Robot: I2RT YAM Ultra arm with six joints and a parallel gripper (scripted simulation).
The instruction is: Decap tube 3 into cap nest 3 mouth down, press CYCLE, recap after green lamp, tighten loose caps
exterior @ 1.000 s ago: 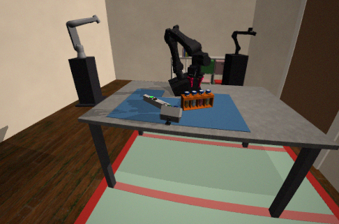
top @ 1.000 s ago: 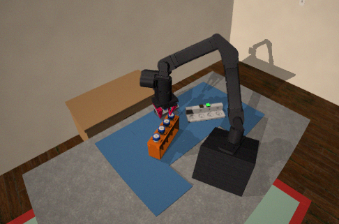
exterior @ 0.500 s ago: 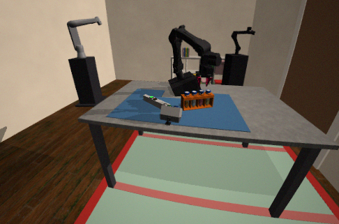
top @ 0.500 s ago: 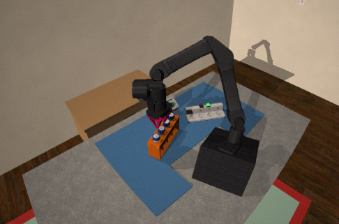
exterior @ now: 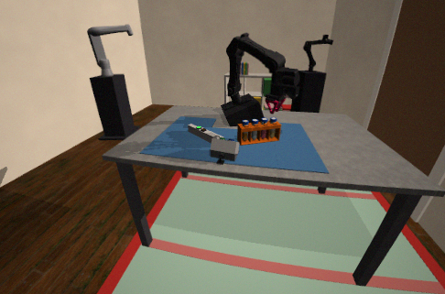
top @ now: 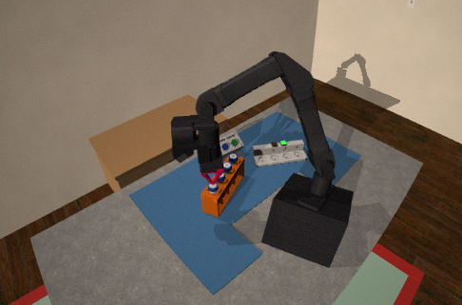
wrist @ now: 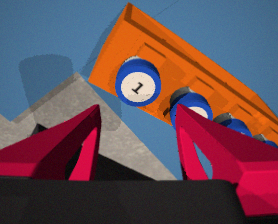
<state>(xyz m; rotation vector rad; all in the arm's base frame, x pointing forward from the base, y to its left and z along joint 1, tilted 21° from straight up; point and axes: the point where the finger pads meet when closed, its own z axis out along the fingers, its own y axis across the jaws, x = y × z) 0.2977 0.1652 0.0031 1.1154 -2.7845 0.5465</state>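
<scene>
The blue cap lies 20 mm ahead of my hand, 100 mm to the right of it and 50 mm below it. The rest, counted from my hand: grey key desk (130 mm ahead, 260 mm to the right, 110 mm below); then green ready key (110 mm ahead, 270 mm to the right, 100 mm below); then blue cycle key (120 mm ahead, 230 mm to the right, 100 mm below).
</scene>
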